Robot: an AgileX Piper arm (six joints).
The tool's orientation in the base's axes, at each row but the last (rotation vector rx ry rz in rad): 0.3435, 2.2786, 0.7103; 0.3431, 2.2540, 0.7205; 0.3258, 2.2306, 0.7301; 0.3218, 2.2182, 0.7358; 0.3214, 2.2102, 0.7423; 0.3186, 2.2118, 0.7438; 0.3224, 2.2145, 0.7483; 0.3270, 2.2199, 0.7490; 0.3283, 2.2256, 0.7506
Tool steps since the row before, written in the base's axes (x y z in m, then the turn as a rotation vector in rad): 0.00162, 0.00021, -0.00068, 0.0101, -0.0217, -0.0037; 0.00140, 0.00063, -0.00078, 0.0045, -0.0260, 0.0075; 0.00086, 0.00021, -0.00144, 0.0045, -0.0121, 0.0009; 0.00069, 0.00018, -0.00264, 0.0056, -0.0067, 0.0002; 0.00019, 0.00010, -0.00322, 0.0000, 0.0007, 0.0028; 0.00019, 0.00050, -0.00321, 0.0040, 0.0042, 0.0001; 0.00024, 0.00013, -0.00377, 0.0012, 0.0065, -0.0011; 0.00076, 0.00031, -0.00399, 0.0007, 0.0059, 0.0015; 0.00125, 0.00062, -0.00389, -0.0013, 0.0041, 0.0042
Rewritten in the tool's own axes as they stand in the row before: -0.00068, -0.00016, 0.00163, -0.0145, -0.0194, 0.0008; -0.00025, 0.00009, 0.00170, -0.0188, -0.0164, -0.0113; 0.00034, -0.00068, 0.00151, -0.0089, -0.0092, -0.0021; 0.00117, -0.00143, 0.00201, -0.0069, -0.0053, 0.0013; 0.00182, -0.00186, 0.00191, -0.0013, 0.0022, -0.0012; 0.00199, -0.00153, 0.00207, -0.0009, 0.0034, 0.0046; 0.00211, -0.00218, 0.00226, 0.0027, 0.0045, 0.0042; 0.00194, -0.00217, 0.00285, 0.0013, 0.0056, 0.0021; 0.00167, -0.00186, 0.00329, 0.0003, 0.0058, -0.0015
